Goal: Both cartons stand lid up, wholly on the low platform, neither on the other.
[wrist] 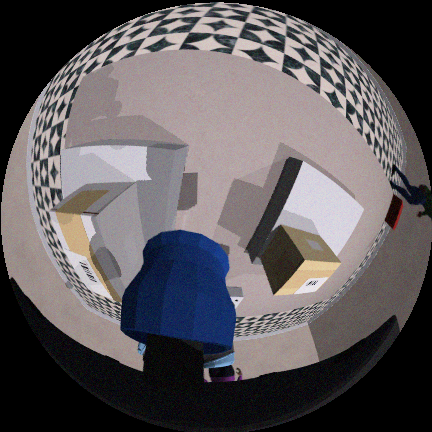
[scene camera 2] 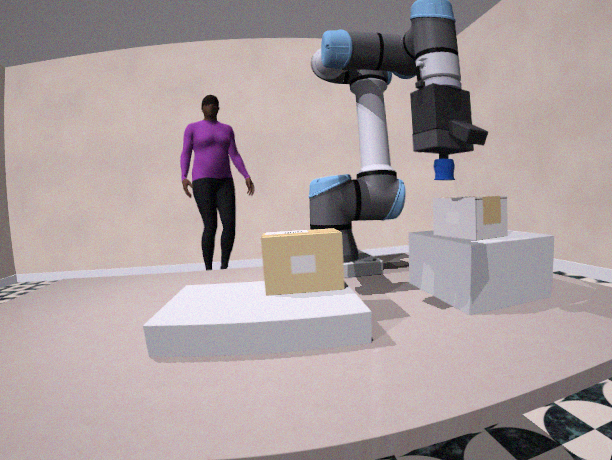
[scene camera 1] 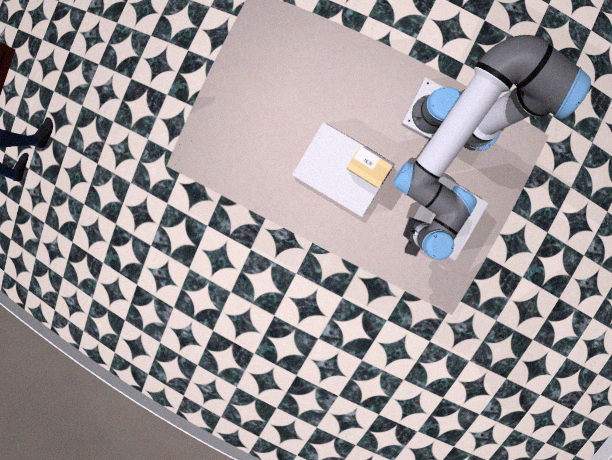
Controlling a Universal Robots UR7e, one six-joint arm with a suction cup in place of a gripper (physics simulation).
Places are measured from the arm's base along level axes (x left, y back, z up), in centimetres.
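Where they show: hand at its tool point: [wrist: 184, 267] [scene camera 2: 444, 179]; arm's base at its link origin: [scene camera 1: 430, 114].
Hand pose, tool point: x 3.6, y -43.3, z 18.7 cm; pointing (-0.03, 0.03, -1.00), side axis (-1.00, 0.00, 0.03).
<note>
Things, the pixels of their top centre, and the offset from my tool point.
- tan carton at its top centre: [scene camera 2: 300, 232] [wrist: 311, 279] [scene camera 1: 369, 166] dx -20.8, dy +15.2, dz -8.0 cm
- low platform at its top centre: [scene camera 2: 258, 297] [wrist: 323, 232] [scene camera 1: 342, 169] dx -29.9, dy +11.8, dz -18.0 cm
- white carton at its top centre: [wrist: 88, 267] [scene camera 2: 468, 196] dx +11.5, dy +5.7, dz -3.1 cm
- taller block at its top centre: [wrist: 103, 232] [scene camera 2: 475, 233] [scene camera 1: 450, 219] dx +14.4, dy +6.8, dz -10.8 cm
The tan carton [scene camera 1: 377, 174] [scene camera 2: 280, 265] [wrist: 300, 255] stands on the low platform [scene camera 1: 320, 160] [scene camera 2: 250, 332] [wrist: 332, 205], near its edge on the robot's side, its barcode label facing up. The white carton [scene camera 2: 455, 217] [wrist: 75, 240] stands on the taller block [scene camera 2: 515, 270] [wrist: 160, 200]; its top shows tan tape and a barcode label in the wrist view. The arm hides it in scene camera 1. My gripper's blue suction cup [scene camera 2: 444, 179] [wrist: 187, 237] points down, open and empty, above the white carton with a visible gap. The cup is hidden in scene camera 1.
The robot's base plate [scene camera 1: 413, 112] [scene camera 2: 367, 267] stands behind the low platform, between the two supports in scene camera 2. The arm reaches over the taller block. A person in a purple top [scene camera 2: 210, 150] stands beyond the work area. A dark red object [wrist: 395, 212] shows at the right.
</note>
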